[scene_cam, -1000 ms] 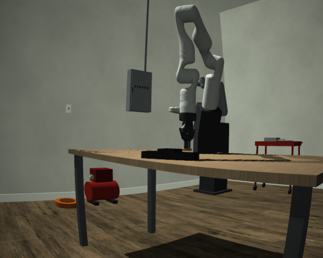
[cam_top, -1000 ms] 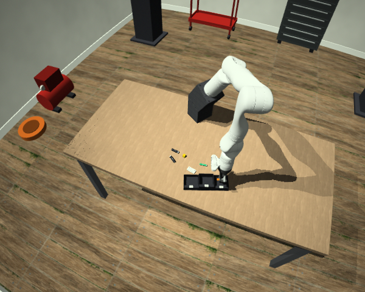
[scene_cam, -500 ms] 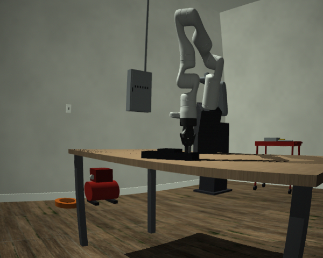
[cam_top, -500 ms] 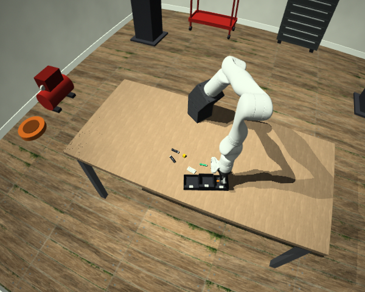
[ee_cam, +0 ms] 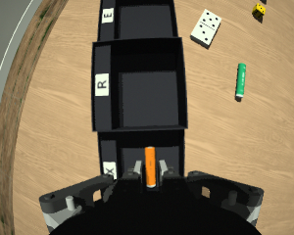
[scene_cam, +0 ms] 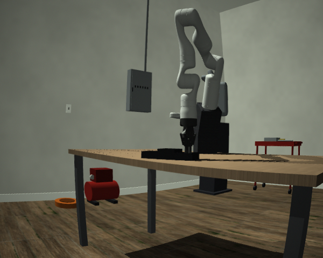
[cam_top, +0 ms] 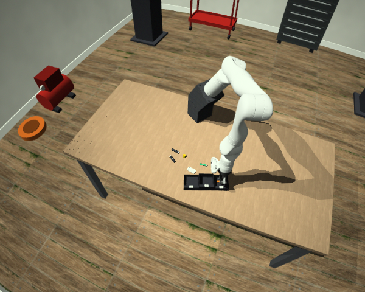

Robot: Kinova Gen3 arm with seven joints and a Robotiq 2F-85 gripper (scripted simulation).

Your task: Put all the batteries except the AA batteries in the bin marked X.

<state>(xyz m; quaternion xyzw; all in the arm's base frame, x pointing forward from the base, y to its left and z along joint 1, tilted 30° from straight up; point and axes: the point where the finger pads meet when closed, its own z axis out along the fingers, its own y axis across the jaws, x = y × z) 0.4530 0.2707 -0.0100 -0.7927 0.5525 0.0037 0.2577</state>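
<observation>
My hand is 2 cm above the orange battery. From my hand the other things lie so: yellow die 26 cm to the right, 8 cm behind, 3 cm below; white domino 18 cm to the right, 3 cm below; green battery 13 cm to the right, 7 cm behind, 3 cm below.
</observation>
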